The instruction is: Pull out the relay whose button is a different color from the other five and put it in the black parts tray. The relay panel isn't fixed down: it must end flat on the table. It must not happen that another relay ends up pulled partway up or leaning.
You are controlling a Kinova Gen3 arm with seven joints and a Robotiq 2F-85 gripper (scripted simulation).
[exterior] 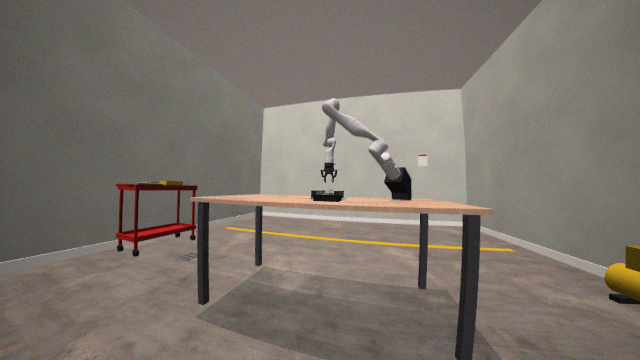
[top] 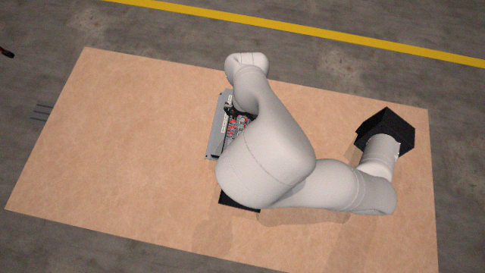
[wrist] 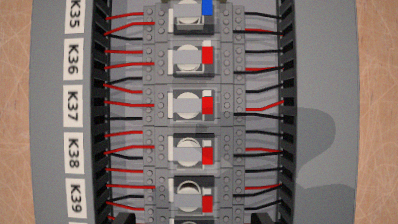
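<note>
My hand is 11 cm to the left of the dark relay, 9 cm above it and 4 cm short of it. Round my hand: grey relay panel (11 cm below, 1 cm to the right); black parts tray (23 cm to the left, 13 cm below, 13 cm behind).
</note>
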